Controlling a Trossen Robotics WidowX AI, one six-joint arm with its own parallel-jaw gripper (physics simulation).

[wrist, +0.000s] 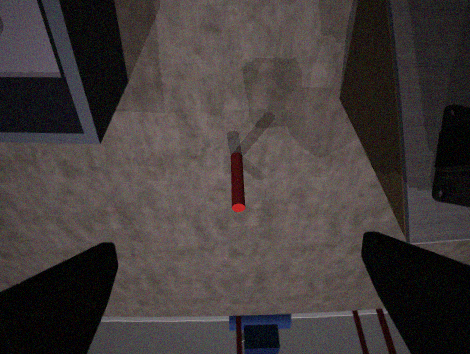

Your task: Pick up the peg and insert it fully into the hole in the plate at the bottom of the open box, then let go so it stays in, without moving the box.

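Frame: origin at the arm's base, x ahead, y left, z up, level; centimetres.
Where they show: gripper, fingertip midpoint: (pixel 240 250).
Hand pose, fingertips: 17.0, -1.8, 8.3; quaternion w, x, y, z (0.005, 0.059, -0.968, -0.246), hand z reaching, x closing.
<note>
Things, the pixels of their top centre, and the offset from my fingertips, as dx, dy, dz. "spot": a spot on its surface instead. Level surfaces: height alone.
- red peg, middle of its top: (pixel 238 207) -2.2, +15.6, -14.6
- open box, surface spot: (pixel 75 85) spot: +10.4, +1.5, -12.8
- pale plate, surface spot: (pixel 27 45) spot: +15.3, +0.7, -16.8
- mottled table top, its level: dz -22.6
A red peg (pixel 237 180) stands upright on the table, its bright round top toward the camera, near the middle of the view and above the line between the fingertips. My gripper (pixel 240 250) is open and empty, one black finger at each side, with the peg apart from both. The open box (pixel 75 85) is at the upper left, with a grey-blue rim and dark walls; part of it shows. A corner of the pale plate (pixel 27 45) shows inside it. The hole in the plate cannot be clearly seen; a dark bit shows at the left edge.
A brown-sided bin or tray (pixel 375 100) stands at the right, with a black object (pixel 454 157) inside. The mottled table top (pixel 190 270) ends at a pale edge at the bottom. Beyond that edge are a blue and black item (pixel 261 337) and thin dark red strips (pixel 360 332).
</note>
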